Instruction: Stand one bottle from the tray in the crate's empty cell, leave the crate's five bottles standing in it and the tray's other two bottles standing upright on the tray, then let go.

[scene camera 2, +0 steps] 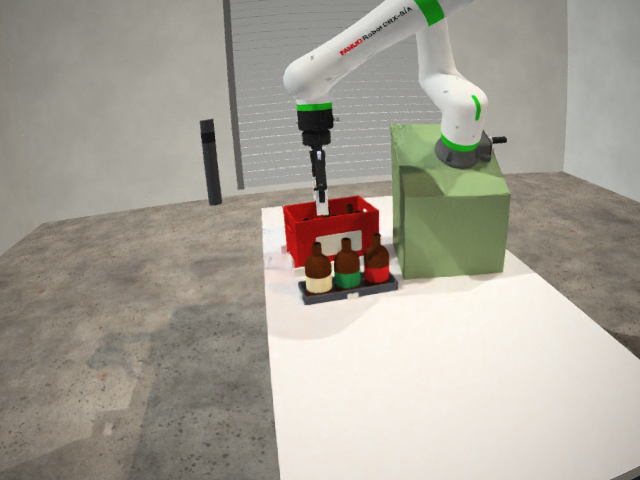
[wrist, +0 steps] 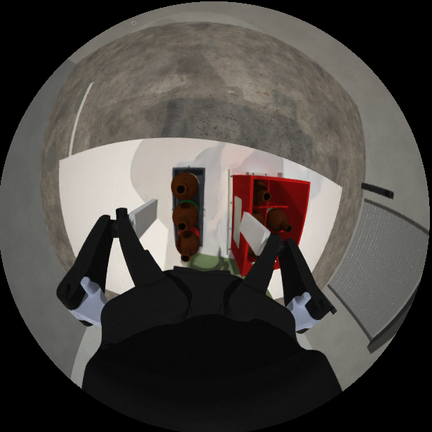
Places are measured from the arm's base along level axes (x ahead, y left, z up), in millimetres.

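Where they show: gripper, fingertip midpoint: (scene camera 2: pixel 320 206); arm's base, link origin: (scene camera 2: pixel 456 153).
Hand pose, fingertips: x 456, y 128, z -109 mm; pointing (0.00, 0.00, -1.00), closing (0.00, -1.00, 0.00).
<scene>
Each offset is from my fingertips to the top centre of the thing. "spot": to the spot under its first point. Level surfaces: height alone.
Three brown bottles stand upright on the dark tray {spot: 5 mm back, 89 mm left, 235 mm down} (scene camera 2: pixel 330 297) (wrist: pixel 199 174): one with a cream label {21 mm ahead, 44 mm left, 89 mm down} (scene camera 2: pixel 318 269) (wrist: pixel 184 185), one with a green label {spot: 56 mm back, 68 mm left, 148 mm down} (scene camera 2: pixel 346 264) (wrist: pixel 185 215) in the middle, and one with a red label {spot: 143 mm back, 53 mm left, 149 mm down} (scene camera 2: pixel 376 259) (wrist: pixel 187 242). The red crate {41 mm back, 210 mm right, 74 mm down} (scene camera 2: pixel 297 242) (wrist: pixel 301 200) stands behind the tray. Brown bottles {115 mm back, 270 mm right, 86 mm down} (scene camera 2: pixel 349 208) (wrist: pixel 276 219) show inside it, some partly hidden by the crate wall and a finger. My gripper (scene camera 2: pixel 321 206) (wrist: pixel 199 214) is open and empty, above bottle height. In the wrist view, the tray bottles appear between its fingers, and the right finger overlaps the crate.
The green pedestal (scene camera 2: pixel 452 235) carrying the arm stands right of the crate and tray. All stand on the white table top {249 mm down} (scene camera 2: pixel 413 372) (wrist: pixel 105 180), whose left edge runs close beside the crate. A dark post (scene camera 2: pixel 210 165) (wrist: pixel 377 190) shows beyond the table.
</scene>
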